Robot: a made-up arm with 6 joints.
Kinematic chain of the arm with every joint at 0, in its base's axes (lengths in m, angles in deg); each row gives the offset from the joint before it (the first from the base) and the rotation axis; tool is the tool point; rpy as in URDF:
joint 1: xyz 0 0 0.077 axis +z
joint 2: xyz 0 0 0 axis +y
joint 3: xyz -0.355 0 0.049 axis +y
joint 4: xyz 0.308 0 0.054 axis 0.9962 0 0.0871
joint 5: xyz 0 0 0 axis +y
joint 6: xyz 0.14 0 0.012 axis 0.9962 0 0.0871
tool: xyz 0 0 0 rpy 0 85 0
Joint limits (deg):
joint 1: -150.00..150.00
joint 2: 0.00..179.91
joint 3: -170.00..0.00
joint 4: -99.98..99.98
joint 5: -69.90..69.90
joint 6: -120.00..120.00
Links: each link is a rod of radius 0.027 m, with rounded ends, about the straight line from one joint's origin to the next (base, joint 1, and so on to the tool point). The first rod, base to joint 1, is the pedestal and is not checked.
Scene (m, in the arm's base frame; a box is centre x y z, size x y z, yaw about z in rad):
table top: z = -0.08
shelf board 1: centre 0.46 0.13 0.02 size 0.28 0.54 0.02 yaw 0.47
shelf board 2: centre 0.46 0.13 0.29 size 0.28 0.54 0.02 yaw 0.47
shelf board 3: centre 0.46 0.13 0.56 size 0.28 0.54 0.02 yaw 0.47
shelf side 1: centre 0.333 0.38 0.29 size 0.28 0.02 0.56 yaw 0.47
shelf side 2: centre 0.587 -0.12 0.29 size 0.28 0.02 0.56 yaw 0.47
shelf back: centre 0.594 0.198 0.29 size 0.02 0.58 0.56 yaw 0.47
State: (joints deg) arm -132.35 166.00 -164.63 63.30 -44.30 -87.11
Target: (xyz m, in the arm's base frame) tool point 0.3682 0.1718 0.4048
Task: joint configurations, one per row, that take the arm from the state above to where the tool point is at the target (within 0.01 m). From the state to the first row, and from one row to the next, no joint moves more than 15 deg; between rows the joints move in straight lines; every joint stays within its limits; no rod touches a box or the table.
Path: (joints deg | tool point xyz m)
1: -117.43 152.33 -151.85 61.79 -34.68 -87.11 | -0.4115 -0.6404 0.2966
2: -102.51 138.66 -139.06 60.28 -25.06 -87.11 | -0.2085 -0.7021 0.3721
3: -87.59 124.98 -126.28 58.77 -15.43 -87.11 | -0.0030 -0.6837 0.4348
4: -72.66 111.31 -113.49 57.26 -5.81 -87.11 | 0.1730 -0.5936 0.4806
5: -57.74 97.64 -100.71 55.75 3.81 -87.11 | 0.2949 -0.4524 0.5071
6: -42.82 83.97 -87.92 54.24 13.43 -87.11 | 0.3503 -0.2883 0.5125
7: -27.90 70.29 -75.14 52.73 23.05 -87.11 | 0.3403 -0.1304 0.4967
8: -12.98 56.62 -62.35 51.22 32.67 -87.11 | 0.2780 -0.0032 0.4601
9: 1.94 42.95 -49.57 49.71 42.30 -87.11 | 0.1847 0.0786 0.4048
10: 6.33 54.65 -56.65 53.22 39.82 -87.11 | 0.2445 0.0998 0.4192
11: 10.72 66.35 -63.73 56.73 37.34 -87.11 | 0.3071 0.1308 0.4195
12: 15.11 78.04 -70.81 60.24 34.86 -87.11 | 0.3682 0.1718 0.4048

